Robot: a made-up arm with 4 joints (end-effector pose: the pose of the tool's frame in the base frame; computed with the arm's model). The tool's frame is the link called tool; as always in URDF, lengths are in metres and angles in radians. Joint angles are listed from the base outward.
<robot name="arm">
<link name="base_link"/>
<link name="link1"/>
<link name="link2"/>
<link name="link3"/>
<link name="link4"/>
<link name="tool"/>
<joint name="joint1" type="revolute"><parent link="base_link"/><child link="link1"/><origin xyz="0.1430 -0.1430 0.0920" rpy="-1.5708 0.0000 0.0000"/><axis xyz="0 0 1"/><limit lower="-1.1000" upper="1.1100" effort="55" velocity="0.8"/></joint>
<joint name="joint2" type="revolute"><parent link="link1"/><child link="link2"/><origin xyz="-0.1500 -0.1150 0.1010" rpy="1.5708 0.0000 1.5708"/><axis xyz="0 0 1"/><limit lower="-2.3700" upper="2.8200" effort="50" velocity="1.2"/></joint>
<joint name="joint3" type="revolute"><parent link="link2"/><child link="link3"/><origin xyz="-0.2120 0.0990 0.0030" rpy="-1.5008 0.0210 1.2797"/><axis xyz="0 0 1"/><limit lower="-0.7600" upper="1.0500" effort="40" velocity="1.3"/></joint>
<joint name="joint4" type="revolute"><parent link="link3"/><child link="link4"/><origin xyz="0.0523 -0.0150 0.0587" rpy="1.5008 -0.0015 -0.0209"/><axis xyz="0 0 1"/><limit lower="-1.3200" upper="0.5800" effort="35" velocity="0.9"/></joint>
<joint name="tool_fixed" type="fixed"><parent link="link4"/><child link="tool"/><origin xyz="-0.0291 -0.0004 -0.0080" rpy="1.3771 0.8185 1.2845"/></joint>
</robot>
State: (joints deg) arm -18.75 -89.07 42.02 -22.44
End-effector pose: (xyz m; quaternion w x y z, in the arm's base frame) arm 0.0026 0.2324 0.0221 0.0116 -0.3247 -0.8670 0.3778
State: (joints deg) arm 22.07 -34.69 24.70 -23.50
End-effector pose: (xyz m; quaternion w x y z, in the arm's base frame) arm 0.1020 0.2304 0.3853 0.3132 -0.2497 -0.9162 0.0120
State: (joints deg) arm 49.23 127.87 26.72 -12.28
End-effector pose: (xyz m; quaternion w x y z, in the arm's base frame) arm 0.0933 -0.3386 0.2451 0.2694 -0.2576 0.0909 -0.9235
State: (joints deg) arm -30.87 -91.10 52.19 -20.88
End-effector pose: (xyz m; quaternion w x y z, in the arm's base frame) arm 0.0209 0.2278 -0.0135 0.0077 -0.3617 -0.8607 0.3583
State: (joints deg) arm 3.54 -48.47 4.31 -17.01
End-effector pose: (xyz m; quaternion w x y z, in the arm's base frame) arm 0.0159 0.2526 0.2866 0.0007 0.3481 0.9374 0.0009
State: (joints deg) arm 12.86 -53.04 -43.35 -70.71
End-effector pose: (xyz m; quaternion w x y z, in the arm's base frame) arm 0.0736 0.2745 0.2776 0.3769 0.4713 0.6832 -0.4112
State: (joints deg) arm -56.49 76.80 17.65 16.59
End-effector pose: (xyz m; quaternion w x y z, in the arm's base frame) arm -0.1927 -0.2558 0.1405 0.2534 0.4347 -0.3564 -0.7873
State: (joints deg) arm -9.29 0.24 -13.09 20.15
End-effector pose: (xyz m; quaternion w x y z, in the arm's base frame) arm -0.0458 0.0917 0.4316 0.0524 -0.3035 -0.6469 -0.6976
